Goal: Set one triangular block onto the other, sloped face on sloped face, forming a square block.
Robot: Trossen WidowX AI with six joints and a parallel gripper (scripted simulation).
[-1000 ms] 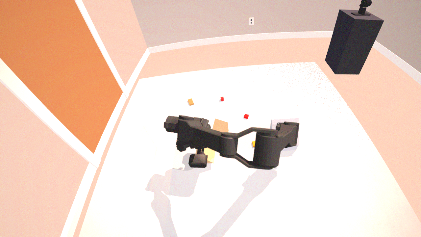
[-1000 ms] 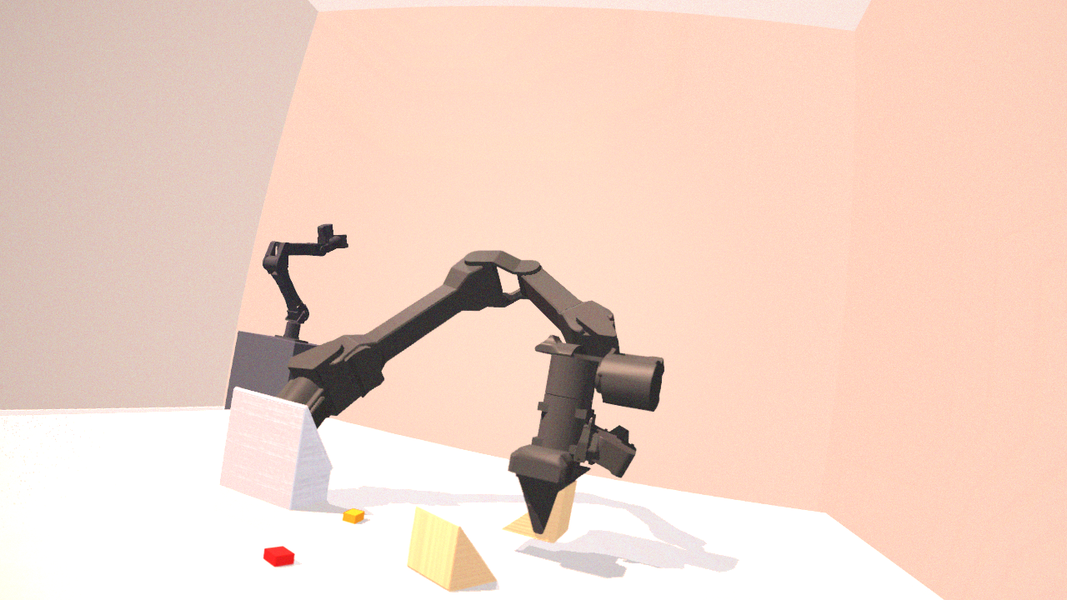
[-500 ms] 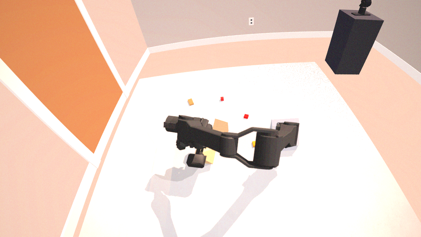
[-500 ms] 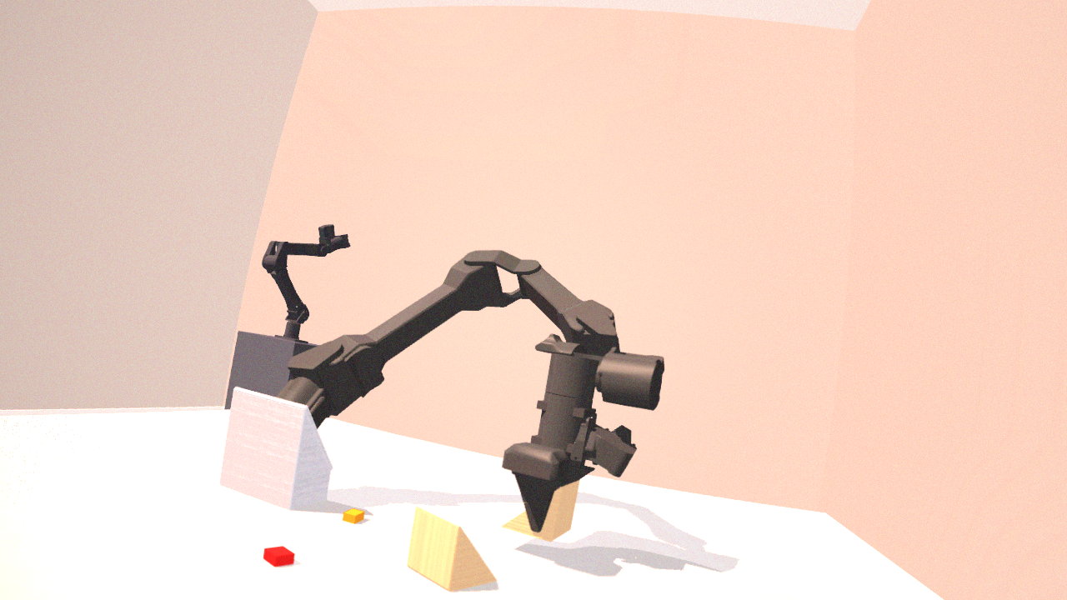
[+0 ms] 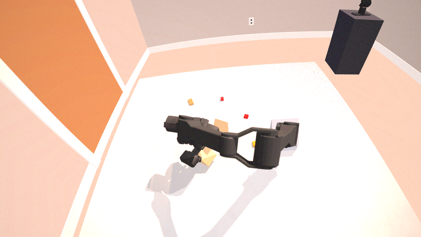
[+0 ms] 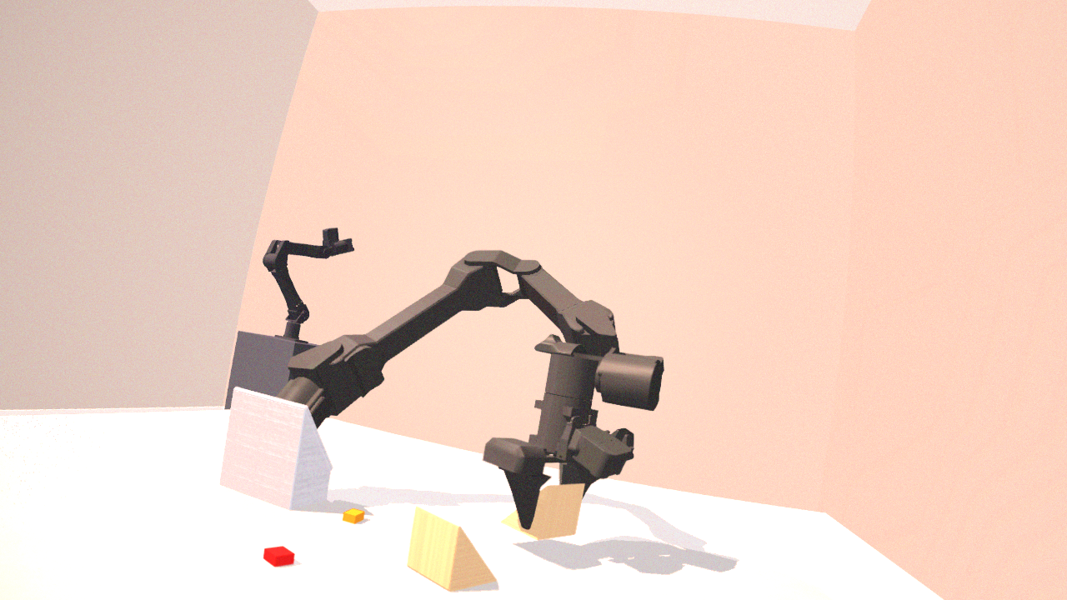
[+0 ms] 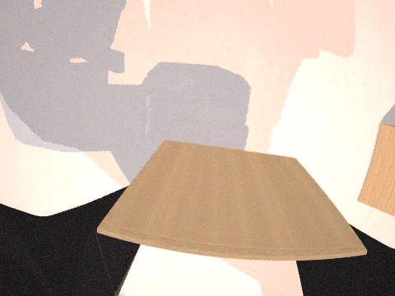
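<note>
Right now the wooden triangular block is 10 mm above my gripper tip. Also, from my gripper tip: yellow cube (210 mm behind, 70 mm to the right, 30 mm below).
</note>
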